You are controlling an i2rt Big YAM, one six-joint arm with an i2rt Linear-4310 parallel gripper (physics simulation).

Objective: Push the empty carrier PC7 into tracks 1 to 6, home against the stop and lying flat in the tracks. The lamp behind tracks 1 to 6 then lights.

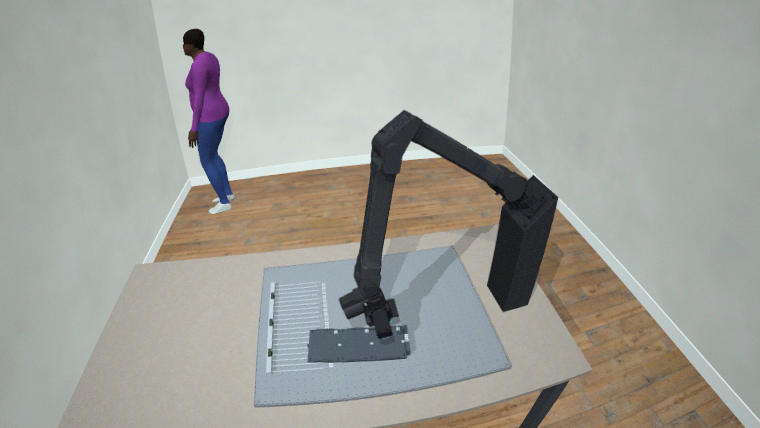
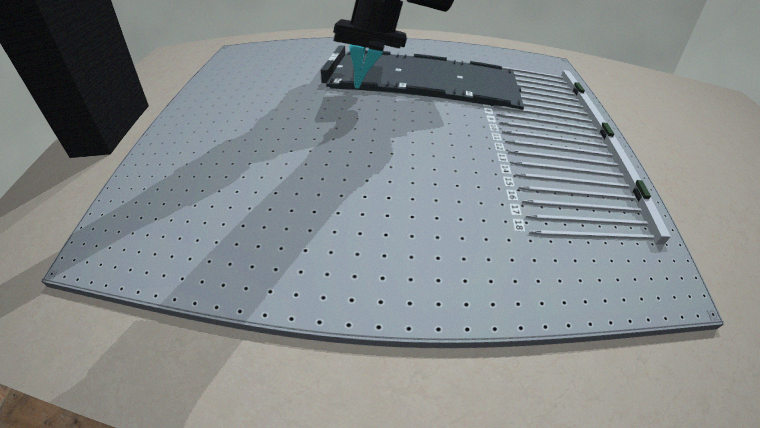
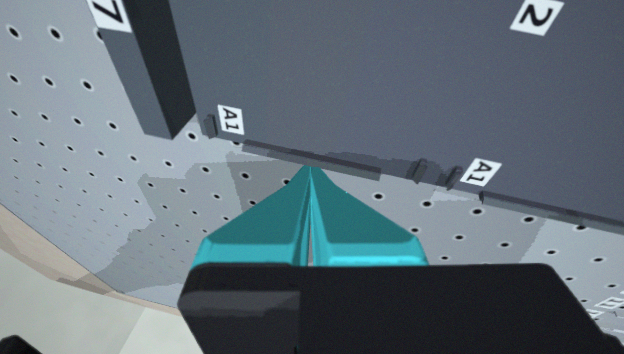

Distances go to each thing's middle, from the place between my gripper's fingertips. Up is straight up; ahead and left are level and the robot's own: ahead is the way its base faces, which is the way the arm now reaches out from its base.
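There's the carrier PC7 (image 2: 425,75), and my hand is 50 mm to the right of it and 110 mm short of it. Going by their middles, the carrier PC7 is the nearest to my hand of the things named here. You'd find the track deck (image 2: 652,219) 100 mm to the right of my hand and 290 mm ahead of it.
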